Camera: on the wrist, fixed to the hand. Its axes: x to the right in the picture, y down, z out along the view.
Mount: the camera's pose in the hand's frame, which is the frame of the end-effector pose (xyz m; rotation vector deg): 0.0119 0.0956 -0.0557 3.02 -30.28 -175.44
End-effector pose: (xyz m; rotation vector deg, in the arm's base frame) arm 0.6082 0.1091 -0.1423 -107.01 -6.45 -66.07
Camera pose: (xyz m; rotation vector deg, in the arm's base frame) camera 0.6250 0.0085 -0.1867 5.62 117.94 46.27
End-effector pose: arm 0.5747 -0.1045 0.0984 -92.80 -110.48 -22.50
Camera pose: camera 0.6795 -0.1059 0.1358 -106.30 103.30 27.21
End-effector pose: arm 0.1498 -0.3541 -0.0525 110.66 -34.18 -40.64
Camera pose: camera 0.1866 -0.3680 0.0516 -31.86 -103.10 90.88
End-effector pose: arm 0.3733 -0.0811 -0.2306 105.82 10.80 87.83
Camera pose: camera 0.2956 -0.1210 -0.1617 6.30 87.39 -62.16
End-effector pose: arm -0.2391 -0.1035 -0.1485 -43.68 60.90 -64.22
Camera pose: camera -0.2592 -0.0861 -0.2566 78.60 64.36 87.52
